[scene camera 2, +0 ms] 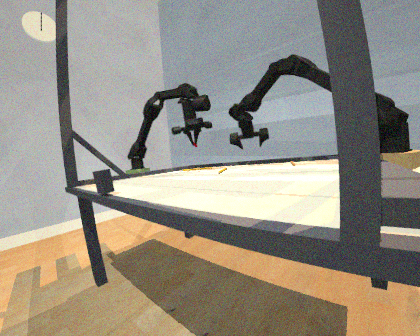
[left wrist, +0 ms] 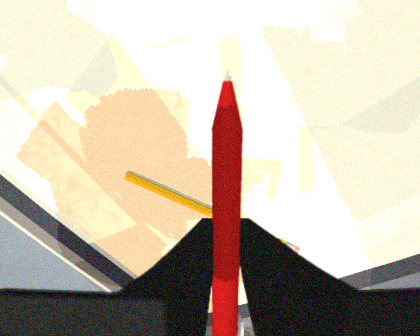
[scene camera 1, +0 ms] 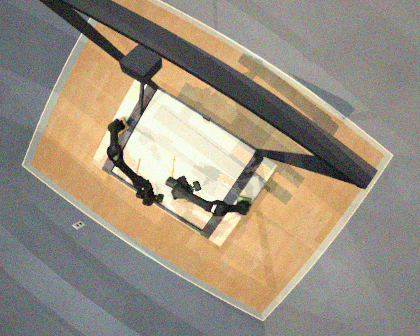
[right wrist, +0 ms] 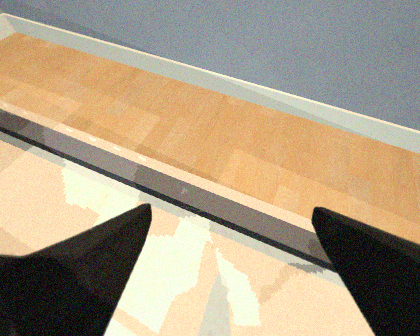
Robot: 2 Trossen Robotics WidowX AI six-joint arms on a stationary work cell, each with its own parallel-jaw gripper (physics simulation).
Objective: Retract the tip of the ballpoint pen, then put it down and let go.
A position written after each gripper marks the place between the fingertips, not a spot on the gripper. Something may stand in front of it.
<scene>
The right gripper (right wrist: 231, 212) is open, with nothing in its grasp. Also in view: a red ballpoint pen (left wrist: 227, 131). Also in view: the left gripper (left wrist: 225, 228), a dark frame post (scene camera 2: 354, 101), a dark overhead beam (scene camera 1: 185, 55) and a table edge (right wrist: 275, 232).
The table edge also shows in the left wrist view (left wrist: 28, 214). Scene camera 1 does not show the red ballpoint pen, which is hidden by the left arm. The right wrist view misses the red ballpoint pen: it is out of frame.
</scene>
